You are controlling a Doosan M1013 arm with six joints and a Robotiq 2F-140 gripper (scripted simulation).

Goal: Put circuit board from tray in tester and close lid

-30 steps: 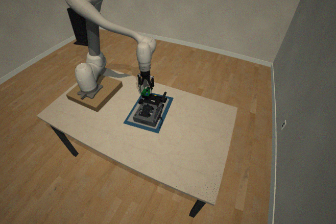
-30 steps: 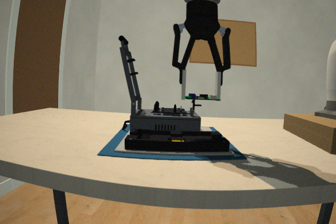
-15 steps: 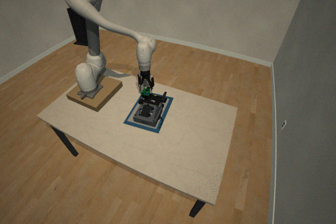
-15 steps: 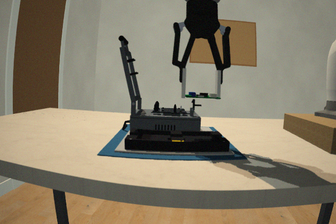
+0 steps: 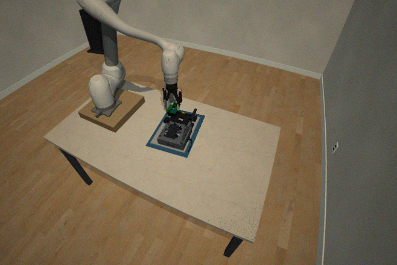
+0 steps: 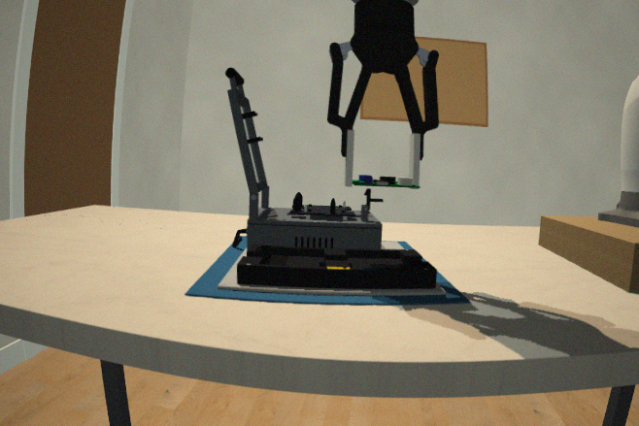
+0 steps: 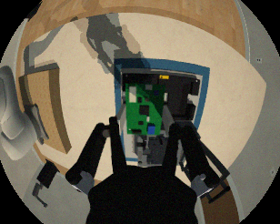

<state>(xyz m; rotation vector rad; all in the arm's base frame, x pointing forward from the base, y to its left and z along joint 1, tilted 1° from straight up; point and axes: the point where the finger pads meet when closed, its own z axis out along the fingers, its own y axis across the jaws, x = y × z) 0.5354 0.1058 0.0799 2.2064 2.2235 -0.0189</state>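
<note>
My hand is 90 mm short of the grey tester, 130 mm to the left of it and 30 mm above it. Round my hand: green circuit board: 20 mm below; latch hook: 110 mm to the right, 50 mm below; tester lid: 190 mm ahead, 170 mm to the right, 40 mm above.
</note>
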